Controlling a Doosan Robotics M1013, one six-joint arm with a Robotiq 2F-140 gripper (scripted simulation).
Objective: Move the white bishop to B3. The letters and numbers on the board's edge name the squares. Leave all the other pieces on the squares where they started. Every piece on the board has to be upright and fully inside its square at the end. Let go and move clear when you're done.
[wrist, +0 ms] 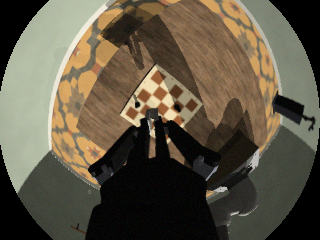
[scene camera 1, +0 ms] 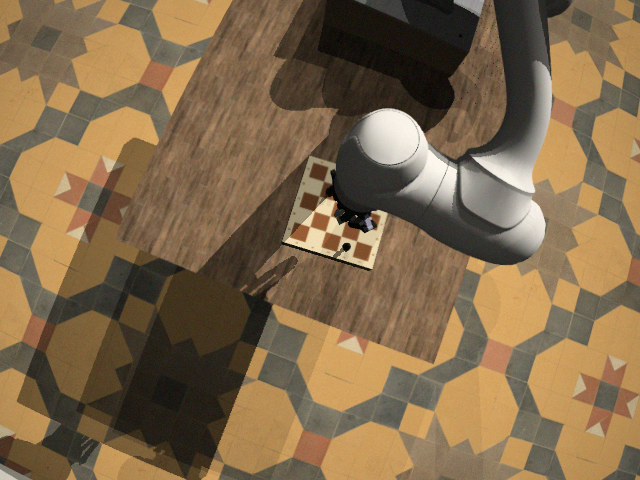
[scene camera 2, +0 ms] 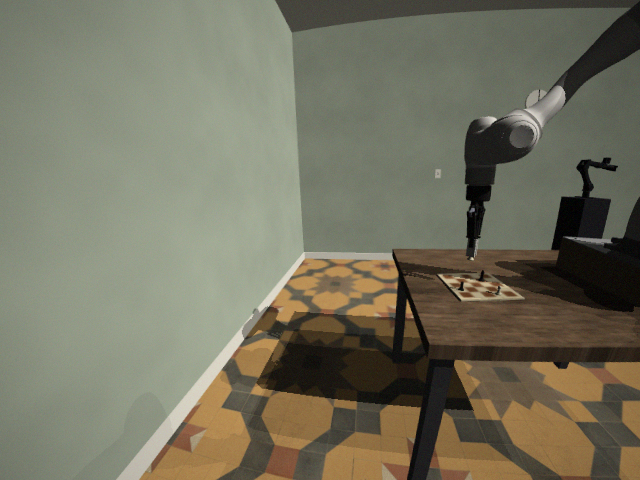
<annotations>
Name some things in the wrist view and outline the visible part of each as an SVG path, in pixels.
The gripper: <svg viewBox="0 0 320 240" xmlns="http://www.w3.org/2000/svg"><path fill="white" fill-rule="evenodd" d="M221 155L202 146L175 121L169 120L163 123L161 121L162 116L159 116L158 108L154 108L156 157L149 158L152 120L150 118L150 109L146 109L145 118L140 119L140 127L130 126L104 156L88 168L88 172L101 185L101 204L96 205L92 210L85 240L219 240L217 229L206 201L206 181L215 175ZM165 135L168 135L186 161L193 167L193 170L170 157Z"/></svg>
A chessboard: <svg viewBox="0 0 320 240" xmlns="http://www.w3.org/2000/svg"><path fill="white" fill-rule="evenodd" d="M152 120L151 136L155 138L154 120ZM156 64L135 91L122 111L121 116L139 127L139 119L145 117L146 109L158 108L159 116L162 116L163 123L173 120L183 128L203 104L178 80Z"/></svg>
</annotations>
